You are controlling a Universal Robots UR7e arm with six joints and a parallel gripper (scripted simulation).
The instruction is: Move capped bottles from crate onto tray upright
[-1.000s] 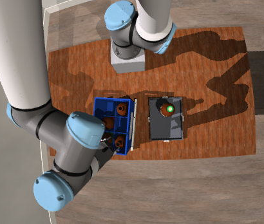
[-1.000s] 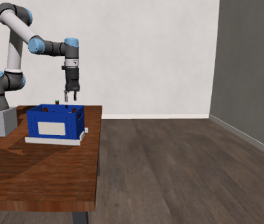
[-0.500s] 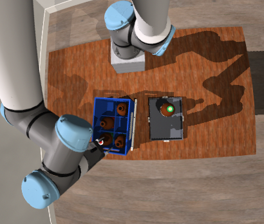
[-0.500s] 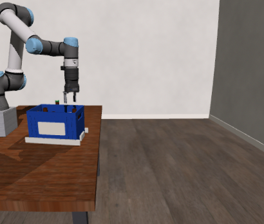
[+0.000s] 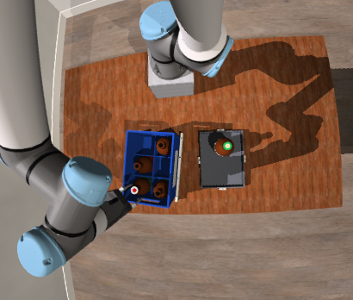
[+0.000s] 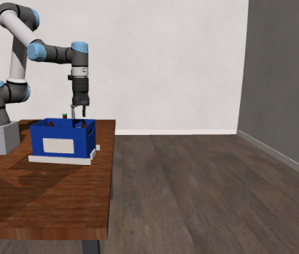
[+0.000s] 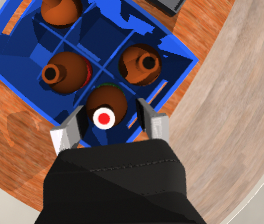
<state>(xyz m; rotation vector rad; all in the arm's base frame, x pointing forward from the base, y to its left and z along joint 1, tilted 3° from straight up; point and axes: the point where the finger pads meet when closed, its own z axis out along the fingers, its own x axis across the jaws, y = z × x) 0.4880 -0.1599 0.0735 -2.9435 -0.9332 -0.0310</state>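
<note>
Right now my hand is 20 mm to the left of the red-capped bottle and 140 mm above it. Also, from my hand: brown bottle: 20 mm ahead, 70 mm to the left, 140 mm below; then blue crate: 80 mm behind, 40 mm to the left, 140 mm below; then green-capped bottle: 140 mm behind, 330 mm to the left, 140 mm below.
</note>
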